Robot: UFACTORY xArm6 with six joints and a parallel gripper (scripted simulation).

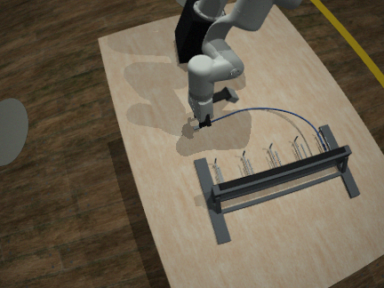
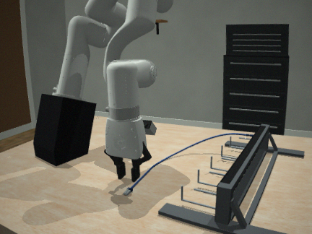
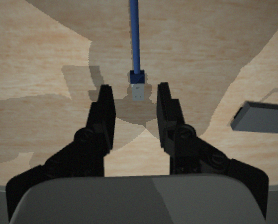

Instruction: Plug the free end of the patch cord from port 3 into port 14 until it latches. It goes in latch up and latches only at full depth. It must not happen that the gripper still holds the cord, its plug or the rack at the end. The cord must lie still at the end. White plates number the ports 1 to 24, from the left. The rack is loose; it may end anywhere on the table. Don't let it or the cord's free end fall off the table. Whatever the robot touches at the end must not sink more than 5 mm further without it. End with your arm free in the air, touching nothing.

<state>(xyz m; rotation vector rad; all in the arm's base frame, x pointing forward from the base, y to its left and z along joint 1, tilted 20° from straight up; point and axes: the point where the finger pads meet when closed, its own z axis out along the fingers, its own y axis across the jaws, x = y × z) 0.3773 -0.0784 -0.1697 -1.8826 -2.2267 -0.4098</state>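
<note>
My gripper is now 20 mm to the left of the plug and 50 mm above it.
</note>
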